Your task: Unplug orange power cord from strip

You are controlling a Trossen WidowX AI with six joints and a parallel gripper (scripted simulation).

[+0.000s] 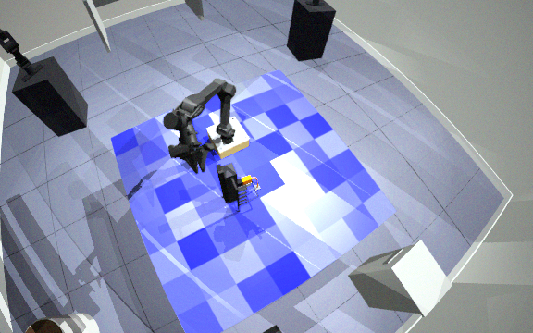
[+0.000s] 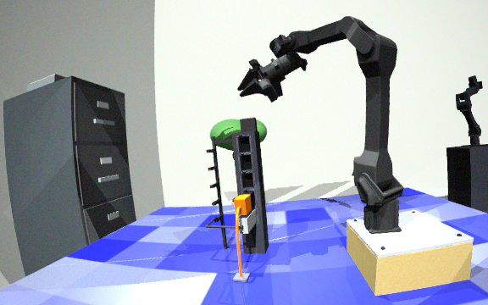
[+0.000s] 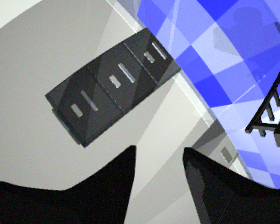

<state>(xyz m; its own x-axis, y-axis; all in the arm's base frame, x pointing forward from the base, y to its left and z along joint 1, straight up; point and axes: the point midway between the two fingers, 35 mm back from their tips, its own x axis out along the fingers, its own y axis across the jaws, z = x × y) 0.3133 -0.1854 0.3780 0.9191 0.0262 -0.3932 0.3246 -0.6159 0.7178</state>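
The orange plug lies 29 cm below my gripper tip, 17 cm to the left of it and 4 cm behind it. Also, from my gripper tip: grey anchor: 44 cm below, 25 cm to the left, 5 cm behind.
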